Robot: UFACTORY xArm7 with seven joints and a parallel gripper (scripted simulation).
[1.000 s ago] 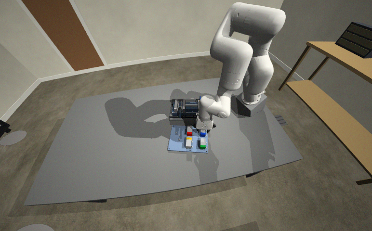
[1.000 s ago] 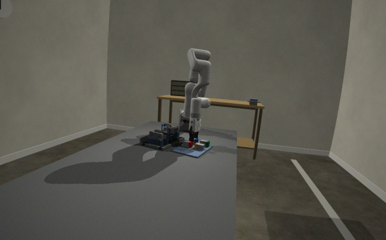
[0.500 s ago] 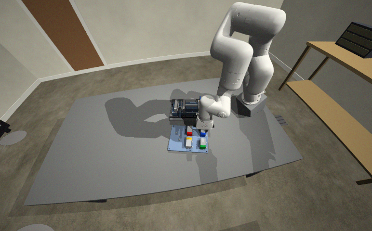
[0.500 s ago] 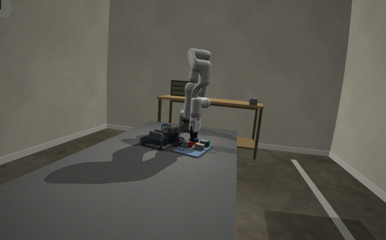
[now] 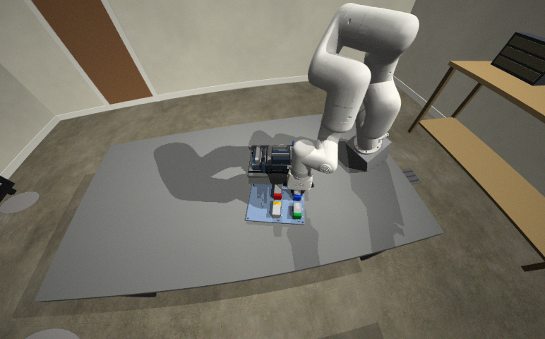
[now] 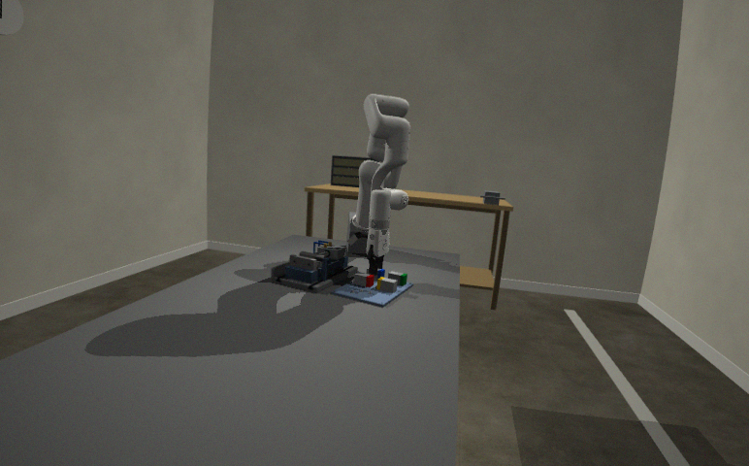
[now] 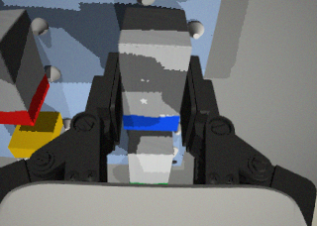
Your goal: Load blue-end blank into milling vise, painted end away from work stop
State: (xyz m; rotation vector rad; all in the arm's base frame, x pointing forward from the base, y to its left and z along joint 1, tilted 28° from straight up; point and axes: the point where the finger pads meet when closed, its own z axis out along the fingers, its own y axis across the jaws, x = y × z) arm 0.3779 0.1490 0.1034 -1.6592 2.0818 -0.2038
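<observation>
The blue-ended blank lies 2 cm below my hand. Also, from my hand: yellow-ended blank (10 cm ahead, 7 cm to the left, 2 cm below); red-ended blank (9 cm ahead, 2 cm to the right, 2 cm below); green-ended blank (2 cm ahead, 9 cm to the left, 2 cm below).
</observation>
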